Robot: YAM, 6 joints.
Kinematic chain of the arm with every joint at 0, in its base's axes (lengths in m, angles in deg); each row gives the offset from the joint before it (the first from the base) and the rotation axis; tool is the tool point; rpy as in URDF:
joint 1: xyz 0 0 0.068 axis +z
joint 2: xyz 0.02 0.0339 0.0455 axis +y
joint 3: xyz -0.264 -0.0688 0 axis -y
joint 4: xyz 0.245 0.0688 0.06 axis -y
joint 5: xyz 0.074 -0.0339 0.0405 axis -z
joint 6: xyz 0.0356 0 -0.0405 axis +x
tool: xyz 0 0 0 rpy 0 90 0
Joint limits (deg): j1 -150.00..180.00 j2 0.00..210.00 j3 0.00..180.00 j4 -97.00..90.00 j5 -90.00..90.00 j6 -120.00..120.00
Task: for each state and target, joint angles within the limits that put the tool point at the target. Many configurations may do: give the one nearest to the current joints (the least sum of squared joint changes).
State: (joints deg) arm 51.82 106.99 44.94 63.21 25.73 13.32
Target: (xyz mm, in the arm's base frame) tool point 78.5 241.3 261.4
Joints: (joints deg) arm 75.40 74.85 25.18 72.37 25.16 13.32
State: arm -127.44 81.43 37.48 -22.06 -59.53 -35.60
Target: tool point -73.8 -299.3 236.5
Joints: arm -109.56 86.03 55.20 -15.27 -59.40 -35.60
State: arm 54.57 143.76 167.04 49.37 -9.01 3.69
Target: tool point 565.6 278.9 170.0
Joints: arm 25.82 171.40 150.99 45.43 -7.55 3.69
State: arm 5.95 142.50 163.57 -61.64 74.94 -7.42
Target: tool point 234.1 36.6 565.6
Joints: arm 17.24 105.94 165.76 -91.57 75.36 -7.42
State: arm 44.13 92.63 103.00 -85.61 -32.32 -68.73
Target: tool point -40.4 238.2 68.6
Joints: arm 94.84 126.95 59.82 -81.71 -34.46 -68.73
